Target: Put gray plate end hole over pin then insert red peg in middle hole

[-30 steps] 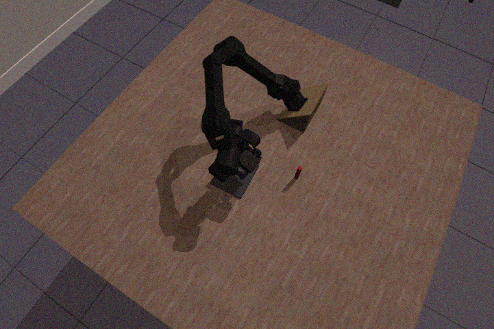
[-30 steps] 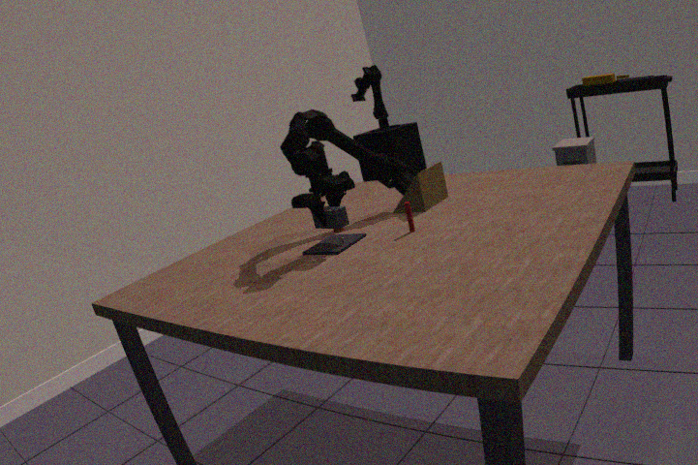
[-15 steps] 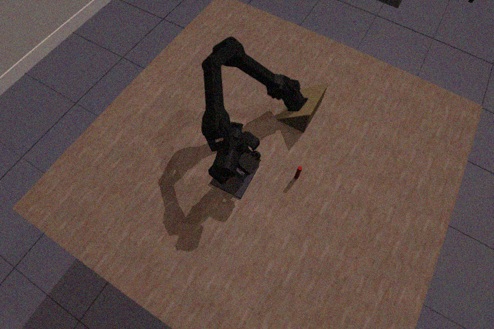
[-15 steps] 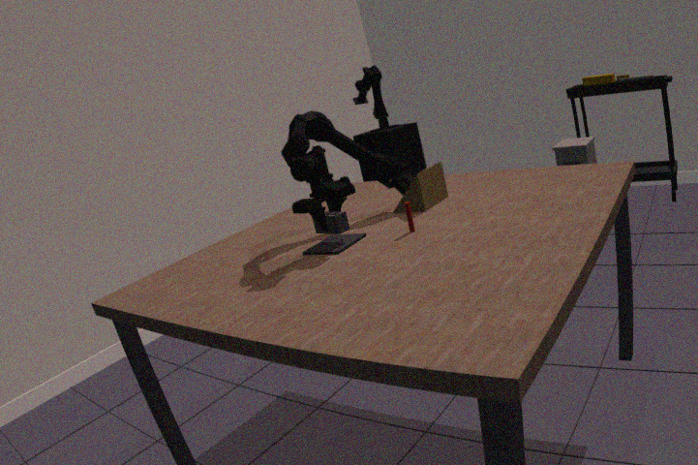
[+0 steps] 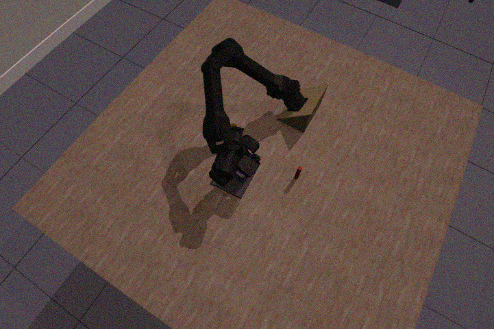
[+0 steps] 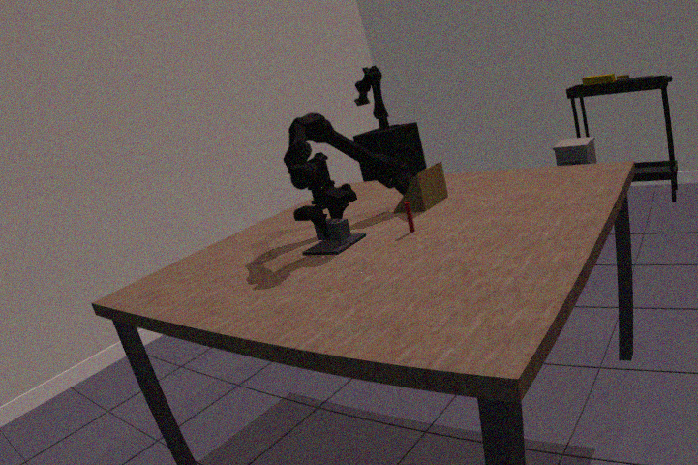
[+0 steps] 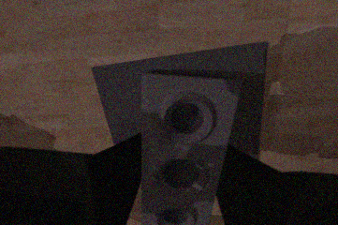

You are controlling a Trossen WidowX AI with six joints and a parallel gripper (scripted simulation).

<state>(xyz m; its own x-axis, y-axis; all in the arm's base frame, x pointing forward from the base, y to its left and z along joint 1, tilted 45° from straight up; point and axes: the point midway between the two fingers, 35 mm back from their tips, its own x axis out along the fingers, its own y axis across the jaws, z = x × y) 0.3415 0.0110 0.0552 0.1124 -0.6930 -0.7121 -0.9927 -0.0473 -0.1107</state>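
Right now my gripper tip is 30 mm below the gray plate. Also, from my gripper tip: orange cylinder: 110 mm behind, 90 mm to the right, 10 mm above; dark flat base: 20 mm to the left, 20 mm below; red peg: 180 mm to the left, 120 mm behind, 10 mm above.
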